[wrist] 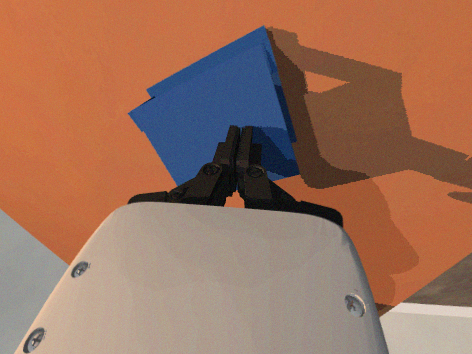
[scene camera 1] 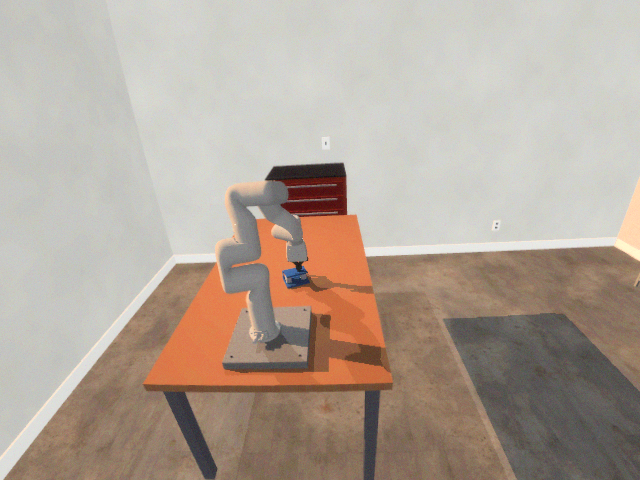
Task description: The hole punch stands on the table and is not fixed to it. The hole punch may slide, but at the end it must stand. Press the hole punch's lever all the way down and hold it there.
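Places are measured from the arm's base along level axes (x ahead, y left, z up), in millimetres.
Pixels of known places: gripper, fingertip midpoint: (wrist: 241, 142) (scene camera 1: 299, 270); arm's base, link origin: (scene camera 1: 265, 331).
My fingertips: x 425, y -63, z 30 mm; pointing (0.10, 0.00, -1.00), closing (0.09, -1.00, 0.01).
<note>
Ahead of a thing's pixels: the offset from my fingertips to its top centre. Level surfaces: height alone.
The blue hole punch @(dx -2, dy +23, dz +4 mm) (scene camera 1: 295, 277) (wrist: 215, 100) stands upright on the orange table @(dz -66 mm) (scene camera 1: 320, 232) (wrist: 65, 100), beyond the robot's base. Its lever @(dx -5, dy +21, dz +4 mm) (wrist: 200, 115) is the broad blue plate on top, seen from above in the wrist view. My gripper (scene camera 1: 298, 269) (wrist: 241, 142) is shut with nothing between its fingers. The fingertips are over the lever's top, toward its near right part in the wrist view, and appear to be at its surface. Contact and how far down the lever is are too small to tell for sure. The gripper hides part of the lever's near side.
The grey base plate (scene camera 1: 289, 356) of the arm is bolted at the table's near end. A red drawer cabinet (scene camera 1: 315, 192) stands behind the table's far end. The arm's shadow falls to the right of the punch. A dark mat (scene camera 1: 537, 361) lies on the floor at right.
</note>
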